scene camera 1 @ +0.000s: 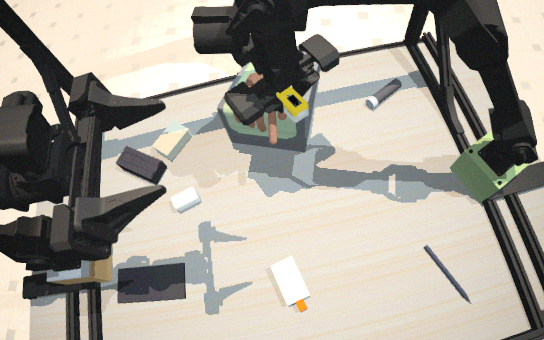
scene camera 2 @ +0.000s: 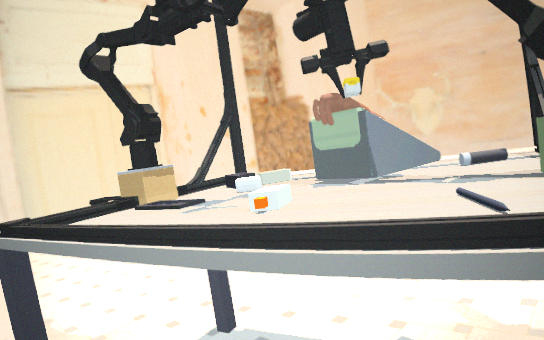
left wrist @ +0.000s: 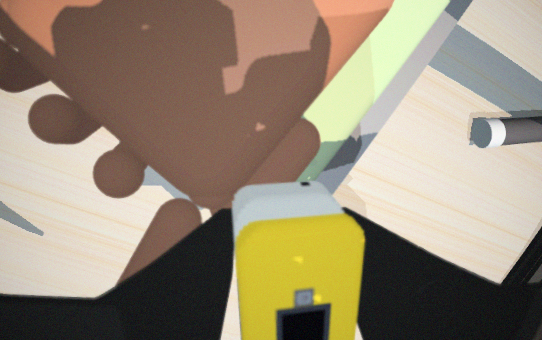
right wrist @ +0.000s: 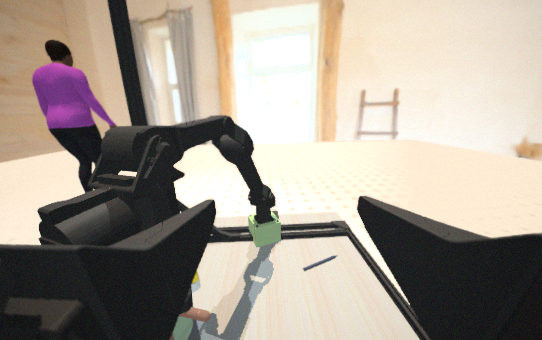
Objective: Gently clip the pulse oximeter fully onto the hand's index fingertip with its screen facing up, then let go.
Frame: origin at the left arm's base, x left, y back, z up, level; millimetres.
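Where they show: left gripper, fingertip midpoint: (scene camera 1: 288, 105) (scene camera 2: 352, 96) (left wrist: 283, 220); right gripper, fingertip midpoint: (scene camera 1: 164, 143) (right wrist: 286, 204); left arm's base at its link origin: (scene camera 1: 498, 156) (right wrist: 263, 218); right arm's base at its link origin: (scene camera 2: 145, 168).
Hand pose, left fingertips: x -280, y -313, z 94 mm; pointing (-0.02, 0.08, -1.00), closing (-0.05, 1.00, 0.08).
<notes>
Each offset is from my left fingertips to the top centre of the thing. "*": to the spot under its first point.
The hand (scene camera 2: 331, 103) (left wrist: 175, 100) lies palm down on a green pad on a grey wedge @(* dx -33, dy -39, dz -161 mm) (scene camera 1: 270, 145) (scene camera 2: 345, 162). Its index finger (scene camera 1: 272, 131) (left wrist: 162, 230) (right wrist: 196, 314) sticks out past the others. My left gripper (scene camera 1: 292, 95) (scene camera 2: 352, 89) (left wrist: 283, 220) is shut on the yellow and white pulse oximeter @(dx +13, dy +0, dz +36 mm) (scene camera 1: 292, 101) (scene camera 2: 352, 86) (left wrist: 300, 265) (right wrist: 195, 280), which has its dark screen up. It is held above the hand, off the index fingertip. The left arm hides much of the hand in scene camera 1. My right gripper (scene camera 1: 162, 147) (right wrist: 286, 204) is open and empty, at the left.
A dark cylinder @(dx +0, dy +262, dz -150 mm) (scene camera 1: 384, 93) (scene camera 2: 484, 156) lies right of the wedge. A pen @(dx +399, dy +103, dz -168 mm) (scene camera 1: 447, 274), a white box with an orange tab @(dx +246, dy -161, dz -150 mm) (scene camera 1: 290, 281), a flat dark slab @(dx +91, dy -410, dz -170 mm) (scene camera 1: 151, 283), a small white block @(dx -27, dy -260, dz -145 mm) (scene camera 1: 185, 199), a dark box @(dx -165, dy -316, dz -142 mm) (scene camera 1: 141, 164) and a cream block @(dx -181, dy -224, dz -148 mm) (scene camera 1: 172, 142) lie on the table.
</notes>
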